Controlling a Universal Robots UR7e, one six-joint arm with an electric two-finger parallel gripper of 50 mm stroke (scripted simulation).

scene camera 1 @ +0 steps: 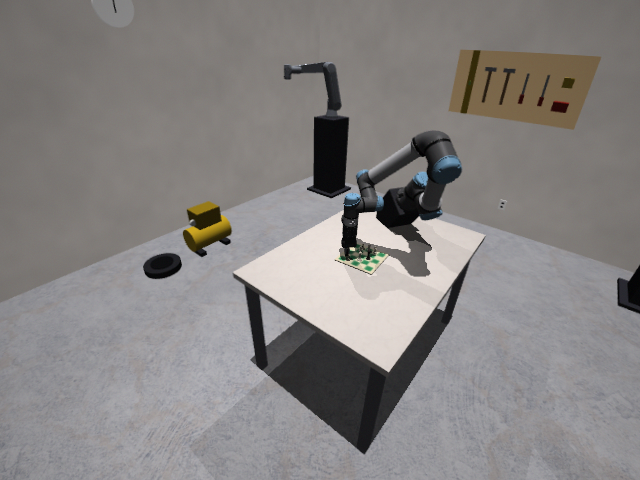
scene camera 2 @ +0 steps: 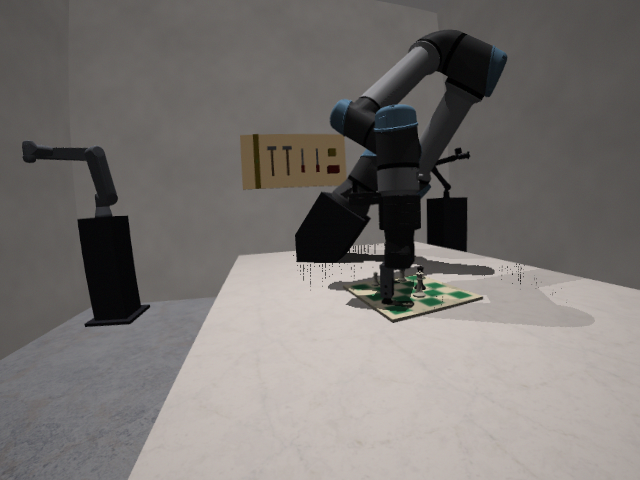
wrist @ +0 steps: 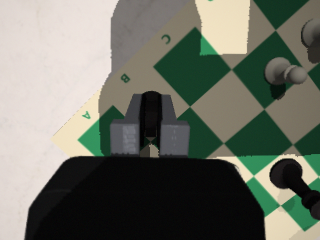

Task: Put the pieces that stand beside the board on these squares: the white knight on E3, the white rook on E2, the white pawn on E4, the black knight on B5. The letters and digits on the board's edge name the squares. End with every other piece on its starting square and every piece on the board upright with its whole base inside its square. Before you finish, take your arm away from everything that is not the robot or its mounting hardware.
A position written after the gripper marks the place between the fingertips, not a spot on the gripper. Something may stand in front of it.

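Note:
The wrist view takes in the gripper (wrist: 151,110), and scene camera 2 shows the gripper (scene camera 2: 387,296) as well.

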